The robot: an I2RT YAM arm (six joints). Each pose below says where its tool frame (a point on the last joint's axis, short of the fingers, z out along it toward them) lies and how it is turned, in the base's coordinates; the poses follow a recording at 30 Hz.
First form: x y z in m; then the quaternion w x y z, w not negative.
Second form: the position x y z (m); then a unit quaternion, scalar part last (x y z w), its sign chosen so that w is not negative. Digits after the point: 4 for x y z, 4 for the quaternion.
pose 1, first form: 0.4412 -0.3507 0.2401 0.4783 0.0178 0.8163 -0.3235
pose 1, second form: 0.4412 -0.3507 0.2401 0.0178 0.8163 -0.3235 0.4783
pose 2, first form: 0.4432 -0.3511 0.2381 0.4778 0.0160 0.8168 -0.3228
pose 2, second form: 0.4432 -0.3511 0.2381 0.0160 0.8168 -0.3228 0.4778
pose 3, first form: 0.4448 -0.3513 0.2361 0.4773 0.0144 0.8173 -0.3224
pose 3, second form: 0.4448 -0.3513 0.2361 0.0144 0.8173 -0.3224 0.4773
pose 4, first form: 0.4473 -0.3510 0.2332 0.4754 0.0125 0.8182 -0.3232
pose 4, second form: 0.4473 -0.3510 0.2332 0.0125 0.8182 -0.3232 0.4754
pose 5, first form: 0.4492 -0.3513 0.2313 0.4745 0.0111 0.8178 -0.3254
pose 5, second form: 0.4492 -0.3513 0.2313 0.0111 0.8178 -0.3254 0.4745
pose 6, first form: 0.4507 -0.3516 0.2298 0.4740 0.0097 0.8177 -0.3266
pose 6, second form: 0.4507 -0.3516 0.2298 0.0097 0.8177 -0.3266 0.4740
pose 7, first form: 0.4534 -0.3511 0.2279 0.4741 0.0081 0.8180 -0.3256
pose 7, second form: 0.4534 -0.3511 0.2279 0.0081 0.8180 -0.3256 0.4741
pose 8, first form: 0.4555 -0.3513 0.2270 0.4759 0.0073 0.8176 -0.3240
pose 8, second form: 0.4555 -0.3513 0.2270 0.0073 0.8176 -0.3240 0.4759
